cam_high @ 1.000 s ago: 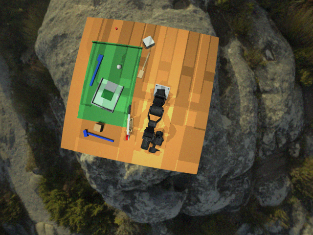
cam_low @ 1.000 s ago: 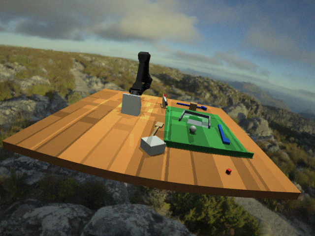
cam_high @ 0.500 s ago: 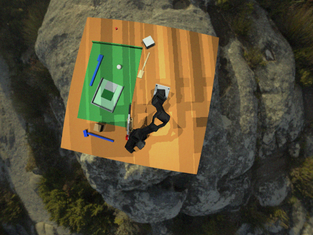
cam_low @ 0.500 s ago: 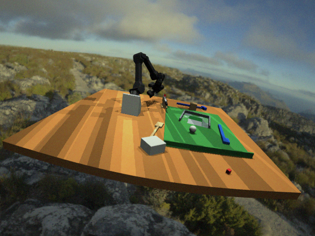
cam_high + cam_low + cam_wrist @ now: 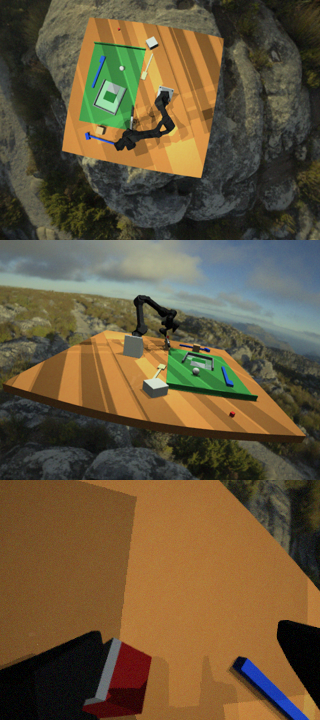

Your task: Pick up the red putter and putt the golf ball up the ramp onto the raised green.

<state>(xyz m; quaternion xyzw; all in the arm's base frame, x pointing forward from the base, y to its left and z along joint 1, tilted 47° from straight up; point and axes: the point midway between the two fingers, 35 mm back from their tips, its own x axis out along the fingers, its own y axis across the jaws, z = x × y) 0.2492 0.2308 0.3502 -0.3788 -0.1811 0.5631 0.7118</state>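
The red putter is 160 mm to the right of my gripper tip, 30 mm below it and 20 mm behind it. From my gripper tip the other things lie so: white golf ball (640 mm to the right, 130 mm ahead, 70 mm below); tan cube (250 mm ahead, 90 mm to the right, 60 mm below); small red cube (1020 mm to the right, 210 mm ahead, 90 mm below).
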